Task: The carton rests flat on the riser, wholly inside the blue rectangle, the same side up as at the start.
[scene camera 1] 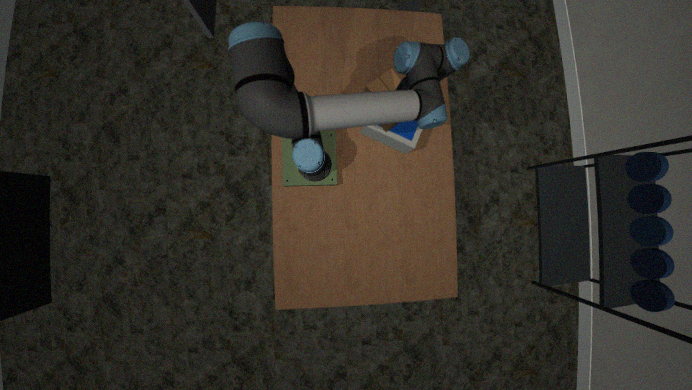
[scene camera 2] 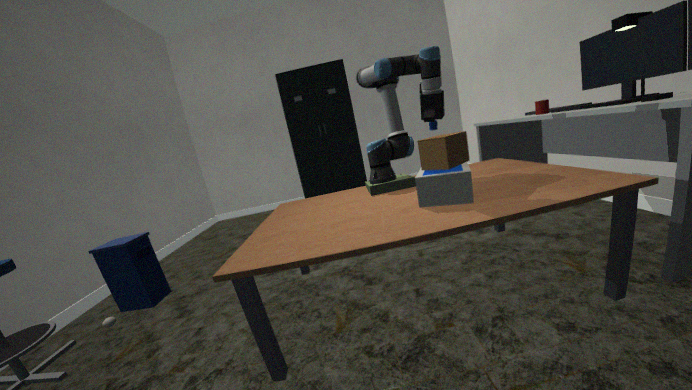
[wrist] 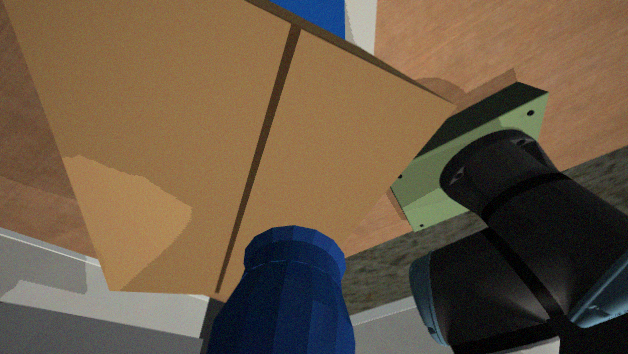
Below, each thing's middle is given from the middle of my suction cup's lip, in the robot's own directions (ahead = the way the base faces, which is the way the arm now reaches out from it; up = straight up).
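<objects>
Brown carton (scene camera 2: 443,152): my suction cup 110 mm above it, 30 mm to the right of it. Grey riser (scene camera 2: 454,186): 240 mm below my suction cup, 50 mm ahead of it, 10 mm to the right of it. By their middles, brown carton nearest to my suction cup of the things named here.
</objects>
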